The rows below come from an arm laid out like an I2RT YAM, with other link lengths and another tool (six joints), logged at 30 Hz.
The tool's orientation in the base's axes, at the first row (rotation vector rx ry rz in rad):
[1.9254, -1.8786, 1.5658]
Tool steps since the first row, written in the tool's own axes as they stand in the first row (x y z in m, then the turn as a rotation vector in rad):
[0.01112, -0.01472, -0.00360, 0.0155, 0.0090, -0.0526]
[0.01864, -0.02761, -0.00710, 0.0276, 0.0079, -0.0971]
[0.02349, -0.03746, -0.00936, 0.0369, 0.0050, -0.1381]
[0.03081, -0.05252, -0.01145, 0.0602, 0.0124, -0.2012]
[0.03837, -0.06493, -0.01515, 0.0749, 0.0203, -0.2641]
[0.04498, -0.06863, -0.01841, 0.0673, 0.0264, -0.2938]
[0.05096, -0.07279, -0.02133, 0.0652, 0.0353, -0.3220]
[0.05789, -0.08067, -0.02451, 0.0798, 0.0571, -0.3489]
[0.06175, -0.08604, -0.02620, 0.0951, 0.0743, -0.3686]
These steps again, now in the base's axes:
[0.00642, -0.00190, 0.01756, -0.0423, 0.0191, 0.0306]
[0.01235, -0.00172, 0.03170, -0.0712, 0.0384, 0.0609]
[0.01735, -0.00118, 0.04172, -0.0960, 0.0580, 0.0888]
[0.02583, -0.00115, 0.05631, -0.1452, 0.0783, 0.1305]
[0.03126, -0.00101, 0.07028, -0.1927, 0.1048, 0.1663]
[0.03056, -0.00280, 0.07830, -0.2135, 0.1272, 0.1725]
[0.03056, -0.00423, 0.08601, -0.2369, 0.1440, 0.1798]
[0.03301, -0.00518, 0.09666, -0.2732, 0.1442, 0.1896]
[0.03517, -0.00549, 0.10313, -0.3017, 0.1406, 0.1990]

